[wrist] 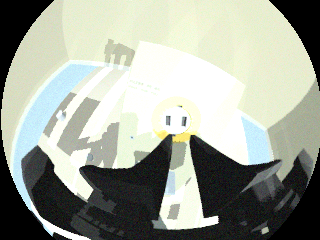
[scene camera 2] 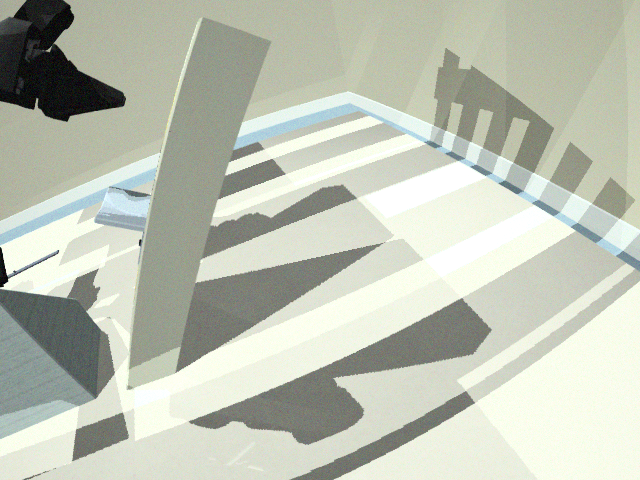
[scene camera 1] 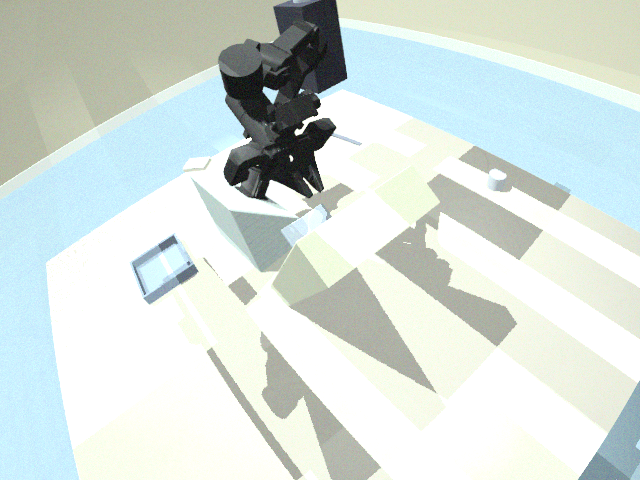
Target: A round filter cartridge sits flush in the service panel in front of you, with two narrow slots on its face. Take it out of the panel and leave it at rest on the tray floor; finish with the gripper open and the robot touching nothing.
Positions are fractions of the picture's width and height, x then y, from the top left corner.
Labels:
gripper: wrist 0.56, 0.57; scene camera 2 0.19, 0.21; scene camera 1 0.49, 0.40

